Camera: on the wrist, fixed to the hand. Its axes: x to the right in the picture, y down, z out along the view.
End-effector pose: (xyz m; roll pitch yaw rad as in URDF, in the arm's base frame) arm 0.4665 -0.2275 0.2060 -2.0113 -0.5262 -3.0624
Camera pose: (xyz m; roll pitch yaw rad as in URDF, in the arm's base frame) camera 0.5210 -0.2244 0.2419 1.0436 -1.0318 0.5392
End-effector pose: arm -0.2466 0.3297 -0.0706 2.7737 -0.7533 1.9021
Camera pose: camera -0.2942 0.2886 -0.0884 2.2377 -0.2424 -2.6243
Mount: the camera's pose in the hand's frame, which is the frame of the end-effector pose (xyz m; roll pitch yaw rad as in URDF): -0.0292 -0.0534 -0.0238 -0.1066 0.6701 -1.5283
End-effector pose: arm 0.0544 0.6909 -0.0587 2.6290 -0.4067 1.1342
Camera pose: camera -0.0088 0.6932 -0.0753 2.6020 -0.1582 2.7370
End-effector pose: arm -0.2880 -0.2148 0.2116 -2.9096 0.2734 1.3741
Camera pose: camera -0.3372 -0.2239 0.2536 -2.8154 -0.8425 2.5697
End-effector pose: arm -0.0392 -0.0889 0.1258 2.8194 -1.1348 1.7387
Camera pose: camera -0.0937 -0.1158 0.1017 1.8527 -0.1752 -2.6692
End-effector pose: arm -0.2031 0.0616 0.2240 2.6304 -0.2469 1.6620
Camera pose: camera -0.2586 0.0294 0.2117 2.7638 -0.1626 -3.0438
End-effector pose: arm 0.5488 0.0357 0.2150 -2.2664 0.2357 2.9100
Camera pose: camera 0.5600 0.0167 0.2765 -1.7952 -1.3006 3.0040
